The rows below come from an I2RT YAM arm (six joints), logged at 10 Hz.
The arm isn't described. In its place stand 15 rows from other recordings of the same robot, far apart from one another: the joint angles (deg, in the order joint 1, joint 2, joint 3, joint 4, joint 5, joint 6), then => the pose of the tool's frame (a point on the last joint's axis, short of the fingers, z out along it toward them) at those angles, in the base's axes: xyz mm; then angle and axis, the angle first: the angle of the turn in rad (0 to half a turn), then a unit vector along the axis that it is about.
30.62, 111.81, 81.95, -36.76, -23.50, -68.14 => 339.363, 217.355, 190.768, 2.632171, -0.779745, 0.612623, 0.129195
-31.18, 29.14, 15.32, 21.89, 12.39, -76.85 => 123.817, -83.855, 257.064, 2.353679, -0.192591, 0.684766, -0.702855
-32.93, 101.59, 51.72, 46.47, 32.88, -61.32 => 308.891, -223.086, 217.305, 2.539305, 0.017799, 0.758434, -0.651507
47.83, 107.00, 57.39, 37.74, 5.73, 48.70 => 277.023, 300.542, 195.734, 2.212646, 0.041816, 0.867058, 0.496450
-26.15, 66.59, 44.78, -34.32, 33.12, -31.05 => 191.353, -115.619, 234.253, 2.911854, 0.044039, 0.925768, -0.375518
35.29, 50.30, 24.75, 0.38, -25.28, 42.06 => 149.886, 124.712, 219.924, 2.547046, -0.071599, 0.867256, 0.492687
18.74, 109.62, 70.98, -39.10, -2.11, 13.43 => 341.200, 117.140, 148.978, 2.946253, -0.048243, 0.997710, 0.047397
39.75, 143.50, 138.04, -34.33, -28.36, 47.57 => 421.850, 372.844, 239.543, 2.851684, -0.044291, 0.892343, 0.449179
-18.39, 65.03, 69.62, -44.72, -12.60, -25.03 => 221.756, -65.541, 362.152, 2.261175, -0.108750, 0.991661, -0.069153
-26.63, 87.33, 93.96, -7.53, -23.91, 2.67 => 319.935, -144.280, 463.427, 1.585164, 0.050176, 0.998737, 0.002730
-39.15, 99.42, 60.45, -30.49, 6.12, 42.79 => 253.369, -211.169, 164.064, 2.780410, 0.662194, 0.747818, -0.047620
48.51, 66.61, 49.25, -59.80, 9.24, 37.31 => 130.944, 139.429, 233.564, 2.868491, -0.088516, 0.995922, 0.017420
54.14, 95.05, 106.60, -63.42, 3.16, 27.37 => 200.121, 273.514, 398.146, 2.606529, -0.217695, 0.955190, 0.200552
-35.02, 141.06, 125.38, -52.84, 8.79, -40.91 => 420.619, -301.382, 169.381, 2.940918, -0.036250, 0.983983, -0.174538
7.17, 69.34, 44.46, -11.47, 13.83, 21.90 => 260.816, 24.233, 247.530, 2.184226, 0.188650, 0.981999, 0.009497
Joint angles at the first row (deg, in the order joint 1, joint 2, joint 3, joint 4, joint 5, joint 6):
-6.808 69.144 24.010 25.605 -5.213 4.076
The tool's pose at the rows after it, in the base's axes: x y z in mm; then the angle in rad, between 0 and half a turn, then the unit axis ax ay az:
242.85, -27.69, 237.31, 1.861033, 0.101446, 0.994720, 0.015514
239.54, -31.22, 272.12, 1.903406, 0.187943, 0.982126, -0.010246
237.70, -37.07, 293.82, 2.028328, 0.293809, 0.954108, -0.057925
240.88, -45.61, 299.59, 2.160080, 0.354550, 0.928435, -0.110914
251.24, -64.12, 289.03, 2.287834, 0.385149, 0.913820, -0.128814
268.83, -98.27, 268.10, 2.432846, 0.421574, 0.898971, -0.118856
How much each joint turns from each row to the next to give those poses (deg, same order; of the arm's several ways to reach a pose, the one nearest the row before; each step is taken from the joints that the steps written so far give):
-0.001 -6.119 6.733 -9.946 3.125 2.317
0.067 -2.974 7.736 -13.201 6.734 5.224
-0.068 0.766 8.283 -15.167 9.374 7.147
-0.959 3.345 5.924 -10.841 6.756 4.372
-3.759 5.310 3.147 -5.137 -0.022 1.793
-6.515 8.548 3.694 -2.840 -4.154 1.201

